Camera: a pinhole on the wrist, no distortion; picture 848 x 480 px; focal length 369.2 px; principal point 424.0 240.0 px. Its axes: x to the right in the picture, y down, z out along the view. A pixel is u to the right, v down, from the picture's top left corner.
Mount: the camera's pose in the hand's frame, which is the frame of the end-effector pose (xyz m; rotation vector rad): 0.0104 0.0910 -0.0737 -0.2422 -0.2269 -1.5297
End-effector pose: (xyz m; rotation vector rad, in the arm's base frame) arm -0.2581 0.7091 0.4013 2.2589 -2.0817 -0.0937
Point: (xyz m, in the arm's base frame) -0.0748 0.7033 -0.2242
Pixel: 769.0 234.2
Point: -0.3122 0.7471 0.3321
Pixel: 676.5 76.5
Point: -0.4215 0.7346 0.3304
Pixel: 393.0 132.0
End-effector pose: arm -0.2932 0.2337 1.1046 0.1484 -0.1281 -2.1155
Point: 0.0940 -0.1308 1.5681
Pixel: 212.9 291.3
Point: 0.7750 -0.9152 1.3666
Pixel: outside the picture
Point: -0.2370 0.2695 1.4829
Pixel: 540.8 154.2
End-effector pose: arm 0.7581 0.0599 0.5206 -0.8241 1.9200 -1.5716
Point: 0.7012 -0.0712 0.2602
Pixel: 259.2 471.5
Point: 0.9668 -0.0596 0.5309
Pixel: 763.7 130.8
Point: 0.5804 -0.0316 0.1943
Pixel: outside the picture
